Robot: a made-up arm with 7 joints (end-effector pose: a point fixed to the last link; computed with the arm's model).
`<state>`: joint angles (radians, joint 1 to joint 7).
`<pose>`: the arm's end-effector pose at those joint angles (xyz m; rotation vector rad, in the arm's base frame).
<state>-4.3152 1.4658 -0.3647 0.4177 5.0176 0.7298 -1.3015</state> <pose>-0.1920 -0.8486 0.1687 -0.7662 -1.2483 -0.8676</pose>
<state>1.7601 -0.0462 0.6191 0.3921 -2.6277 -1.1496 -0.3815</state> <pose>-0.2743 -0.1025 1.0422 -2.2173 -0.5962 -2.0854</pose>
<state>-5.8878 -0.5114 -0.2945 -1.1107 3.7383 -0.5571 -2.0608</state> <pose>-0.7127 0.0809 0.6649 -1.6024 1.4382 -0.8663</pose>
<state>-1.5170 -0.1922 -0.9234 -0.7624 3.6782 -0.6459 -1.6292</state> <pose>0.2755 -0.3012 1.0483 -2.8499 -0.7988 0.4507</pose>
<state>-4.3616 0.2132 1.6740 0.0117 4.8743 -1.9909 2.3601</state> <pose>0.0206 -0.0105 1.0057 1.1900 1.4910 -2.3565</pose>
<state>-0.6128 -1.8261 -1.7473 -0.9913 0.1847 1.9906 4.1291</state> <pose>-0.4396 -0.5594 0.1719 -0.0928 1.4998 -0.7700</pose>
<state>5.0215 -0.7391 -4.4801 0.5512 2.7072 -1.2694 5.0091</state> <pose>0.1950 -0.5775 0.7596 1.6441 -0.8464 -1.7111</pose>
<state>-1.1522 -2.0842 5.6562 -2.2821 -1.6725 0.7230 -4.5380</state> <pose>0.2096 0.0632 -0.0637 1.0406 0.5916 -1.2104</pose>
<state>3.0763 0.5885 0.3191 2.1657 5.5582 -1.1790 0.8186</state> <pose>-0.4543 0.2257 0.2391 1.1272 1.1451 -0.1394</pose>
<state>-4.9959 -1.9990 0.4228 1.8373 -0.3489 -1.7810 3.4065</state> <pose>-0.3706 0.4378 0.3928 0.7353 0.7799 -0.2807</pose>
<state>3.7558 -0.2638 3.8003 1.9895 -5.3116 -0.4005 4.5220</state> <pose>0.2195 -0.4871 0.3488 -1.2294 0.1049 1.2136</pose>
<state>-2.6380 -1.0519 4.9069 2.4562 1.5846 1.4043 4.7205</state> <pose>-0.1574 -0.1647 0.4885 1.6173 1.9055 0.0590</pose>
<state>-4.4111 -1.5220 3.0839 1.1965 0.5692 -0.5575 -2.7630</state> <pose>0.1319 0.6549 -0.1629 0.6077 -1.0125 2.0520</pose>
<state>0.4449 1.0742 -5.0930 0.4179 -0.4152 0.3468 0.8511</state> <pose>0.6190 -0.5788 0.5899 0.6725 -1.9587 -1.9928</pose>
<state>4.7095 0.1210 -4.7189 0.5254 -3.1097 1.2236 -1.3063</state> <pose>0.1112 0.0930 1.1137 -1.5989 2.0222 -0.7188</pose>
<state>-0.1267 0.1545 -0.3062 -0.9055 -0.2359 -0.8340 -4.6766</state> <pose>-0.3053 -0.2326 0.9361 -1.4589 0.6939 -0.8205</pose>
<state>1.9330 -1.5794 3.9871 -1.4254 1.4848 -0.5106 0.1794</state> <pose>-0.2574 0.5868 0.5727 2.1920 -0.5100 1.7707</pose>
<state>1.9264 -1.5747 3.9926 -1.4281 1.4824 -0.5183 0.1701</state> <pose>-0.2643 0.5828 0.5714 2.1873 -0.4900 1.7877</pose>
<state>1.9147 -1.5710 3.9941 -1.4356 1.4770 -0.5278 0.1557</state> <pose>-0.2741 0.5747 0.5714 2.1906 -0.4532 1.8047</pose>
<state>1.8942 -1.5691 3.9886 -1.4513 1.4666 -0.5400 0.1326</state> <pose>-0.2885 0.5593 0.5735 2.2074 -0.3875 1.8216</pose>
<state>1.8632 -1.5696 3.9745 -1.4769 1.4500 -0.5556 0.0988</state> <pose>-0.3072 0.5348 0.5781 2.2376 -0.2855 1.8386</pose>
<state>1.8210 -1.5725 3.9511 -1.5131 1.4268 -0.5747 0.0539</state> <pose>-0.3288 0.4999 0.5852 2.2778 -0.1439 1.8563</pose>
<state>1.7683 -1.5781 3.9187 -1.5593 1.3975 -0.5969 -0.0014</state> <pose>-0.3501 0.4548 0.5940 2.3208 0.0363 1.8748</pose>
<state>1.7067 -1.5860 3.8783 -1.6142 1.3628 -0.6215 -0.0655</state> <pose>-0.3675 0.4011 0.6039 2.3580 0.2503 1.8944</pose>
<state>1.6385 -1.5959 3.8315 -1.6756 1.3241 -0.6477 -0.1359</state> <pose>-0.3777 0.3415 0.6135 2.3811 0.4892 1.9156</pose>
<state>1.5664 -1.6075 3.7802 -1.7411 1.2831 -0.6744 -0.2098</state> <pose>-0.3788 0.2801 0.6218 -2.3554 -0.7321 -1.9141</pose>
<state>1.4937 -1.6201 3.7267 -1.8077 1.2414 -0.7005 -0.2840</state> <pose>-0.3704 0.2210 0.6277 -2.2372 -0.9384 -1.8534</pose>
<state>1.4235 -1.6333 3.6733 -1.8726 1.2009 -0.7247 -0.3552</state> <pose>-0.3542 0.1680 0.6309 -2.1085 -1.1135 -1.7941</pose>
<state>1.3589 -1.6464 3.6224 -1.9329 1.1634 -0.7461 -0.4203</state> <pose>-0.3332 0.1237 0.6314 -1.9813 -1.2533 -1.7392</pose>
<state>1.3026 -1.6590 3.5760 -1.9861 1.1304 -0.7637 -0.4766</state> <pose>-0.3105 0.0891 0.6299 -1.8666 -1.3592 -1.6903</pose>
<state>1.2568 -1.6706 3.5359 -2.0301 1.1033 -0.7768 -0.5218</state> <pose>-0.2892 0.0641 0.6273 -1.7733 -1.4348 -1.6481</pose>
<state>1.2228 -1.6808 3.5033 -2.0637 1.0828 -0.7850 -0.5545</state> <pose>-0.2715 0.0479 0.6249 -1.7062 -1.4855 -1.6128</pose>
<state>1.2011 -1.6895 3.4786 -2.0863 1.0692 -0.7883 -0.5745</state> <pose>-0.2585 0.0392 0.6233 -1.6673 -1.5168 -1.5838</pose>
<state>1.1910 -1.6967 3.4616 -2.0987 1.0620 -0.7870 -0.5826</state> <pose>-0.2503 0.0366 0.6232 -1.6547 -1.5332 -1.5604</pose>
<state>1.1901 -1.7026 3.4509 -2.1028 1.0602 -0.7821 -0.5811</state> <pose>-0.2462 0.0385 0.6243 -1.6636 -1.5385 -1.5412</pose>
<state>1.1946 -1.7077 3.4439 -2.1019 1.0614 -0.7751 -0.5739</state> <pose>-0.2443 0.0430 0.6263 -1.6849 -1.5373 -1.5243</pose>
